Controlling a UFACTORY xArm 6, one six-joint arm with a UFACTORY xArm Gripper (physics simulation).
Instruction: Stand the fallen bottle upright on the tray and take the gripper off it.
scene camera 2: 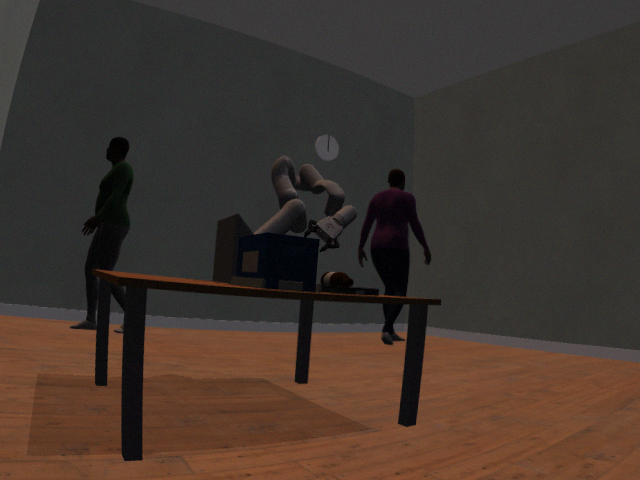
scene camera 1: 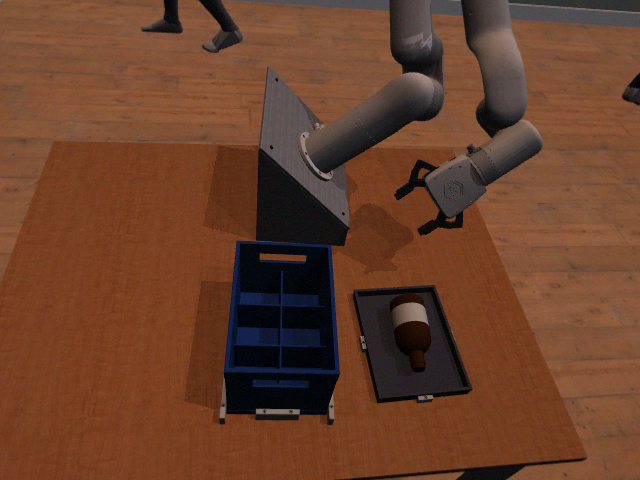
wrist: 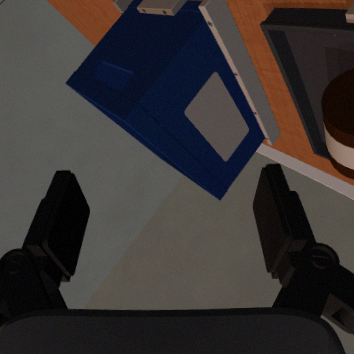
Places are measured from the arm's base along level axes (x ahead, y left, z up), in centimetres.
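Pixels of known places: gripper, between the fingertips: (scene camera 1: 407, 215) (wrist: 168, 187); arm's base, origin of its link: (scene camera 1: 314, 157).
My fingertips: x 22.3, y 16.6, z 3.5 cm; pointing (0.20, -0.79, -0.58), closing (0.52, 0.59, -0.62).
Ahead of a thing's pixels: the offset from my fingertips to its middle.
A brown bottle @[dx +19.4, dy +0.4, dz -15.5 cm] (scene camera 1: 412, 330) (scene camera 2: 337, 279) (wrist: 342, 122) with a white label lies on its side on the dark tray @[dx +18.8, dy +0.4, dz -18.4 cm] (scene camera 1: 379, 384) (wrist: 295, 90). In scene camera 1 its neck points to the tray's front side and its base to the back. In the wrist view its base end shows at the right edge, and the rest of it is cut off. My gripper (scene camera 1: 409, 212) (scene camera 2: 313, 241) (wrist: 168, 187) is open with nothing between the fingers. It hangs tilted above the table, behind the tray and higher than the bottle.
A blue divided crate @[dx +18.6, dy -27.1, dz -10.9 cm] (scene camera 1: 281, 392) (scene camera 2: 292, 258) (wrist: 165, 100) stands left of the tray in scene camera 1, with pale blocks at its base. The grey wedge-shaped robot base (scene camera 1: 289, 206) stands behind the crate. Two people (scene camera 2: 116, 201) (scene camera 2: 393, 222) stand beyond the table.
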